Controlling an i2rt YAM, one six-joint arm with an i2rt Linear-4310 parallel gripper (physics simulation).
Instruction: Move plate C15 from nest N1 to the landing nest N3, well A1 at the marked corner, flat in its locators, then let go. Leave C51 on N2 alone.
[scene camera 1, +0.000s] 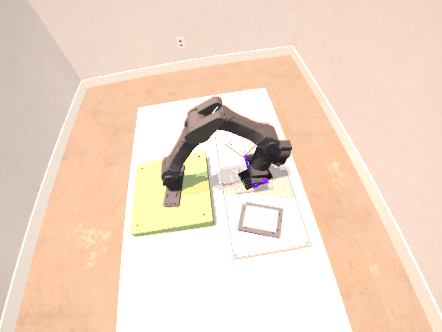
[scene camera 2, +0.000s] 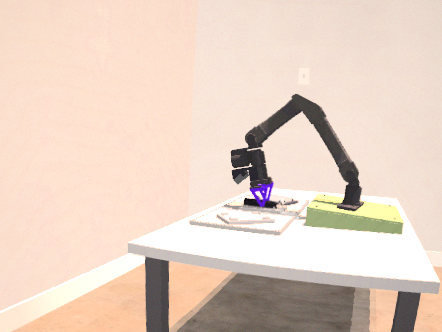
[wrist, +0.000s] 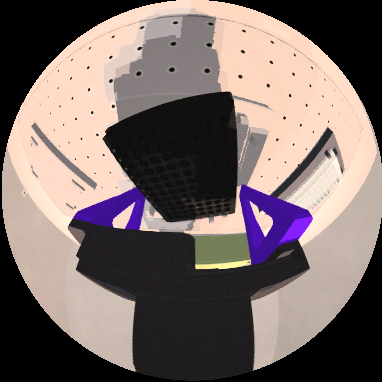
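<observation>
Black well plate C15 (scene camera 1: 245, 178) (scene camera 2: 254, 202) (wrist: 185, 156) lies low on the middle nest of the perforated board (scene camera 1: 296, 214) (wrist: 292, 71). My gripper (scene camera 1: 254, 174) (scene camera 2: 262, 200) (wrist: 191, 189) is open, with its purple fingers standing on either side of the plate's near end. I cannot tell whether the plate sits fully in its locators. White plate C51 (scene camera 1: 260, 217) (wrist: 319, 182) rests in its grey nest frame (scene camera 1: 241, 223) nearer the front of the board, apart from the gripper. An empty white nest (scene camera 1: 239, 146) lies behind the arm's wrist.
The arm stands on a green base block (scene camera 1: 153, 211) (scene camera 2: 357, 217) beside the board, on a white table (scene camera 1: 214, 286) (scene camera 2: 285, 249). The arm's forearm hangs over the back of the board.
</observation>
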